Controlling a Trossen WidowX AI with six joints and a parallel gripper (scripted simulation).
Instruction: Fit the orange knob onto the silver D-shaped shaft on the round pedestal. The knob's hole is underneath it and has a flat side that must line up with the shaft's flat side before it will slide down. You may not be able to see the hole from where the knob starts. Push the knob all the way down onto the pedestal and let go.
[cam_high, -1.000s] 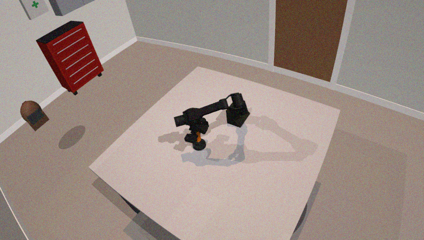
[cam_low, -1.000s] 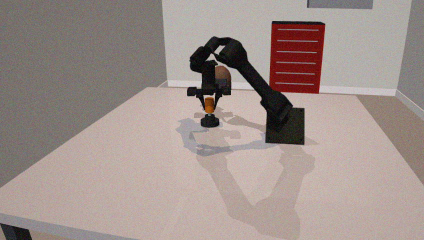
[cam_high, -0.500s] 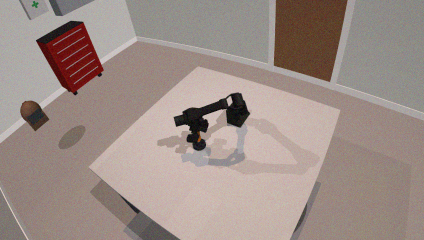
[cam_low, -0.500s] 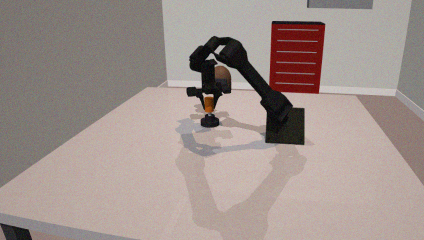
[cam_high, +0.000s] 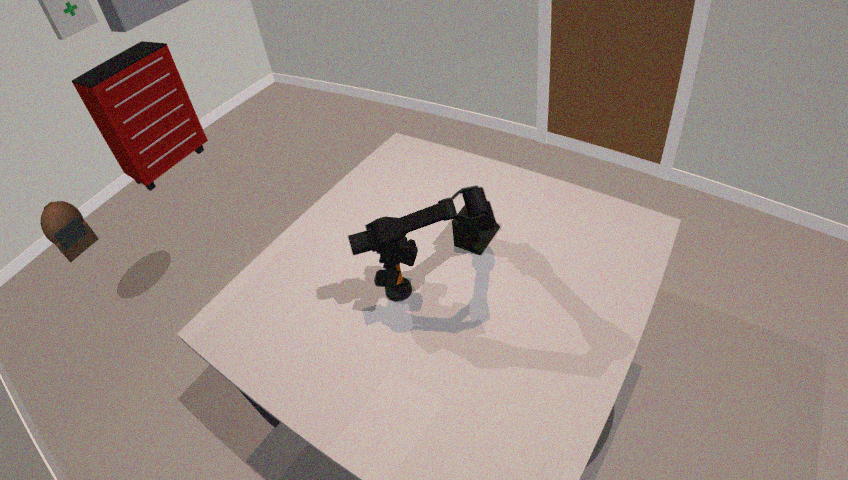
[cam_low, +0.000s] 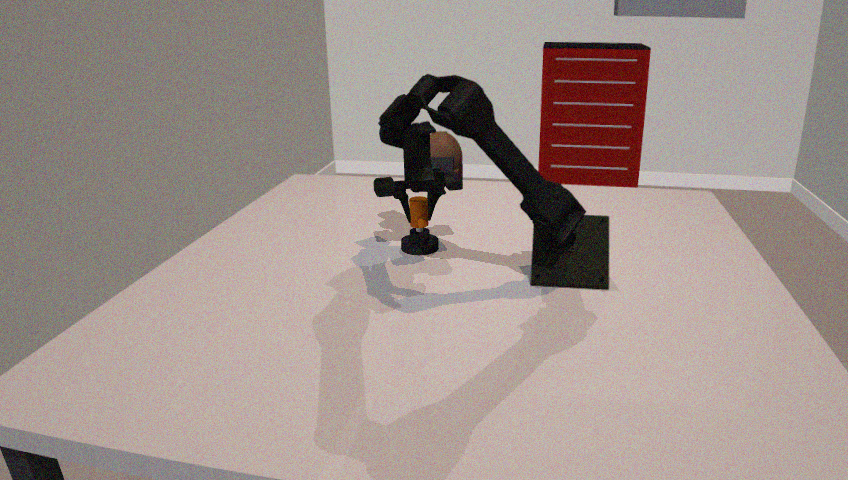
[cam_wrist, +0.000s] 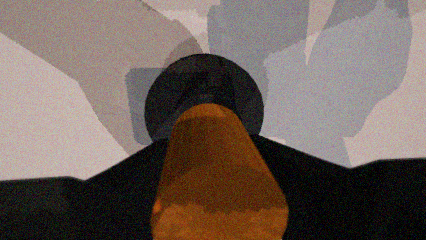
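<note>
The round black pedestal is 3 cm below my gripper tip. Round my gripper tip: orange knob 3 cm above.
</note>
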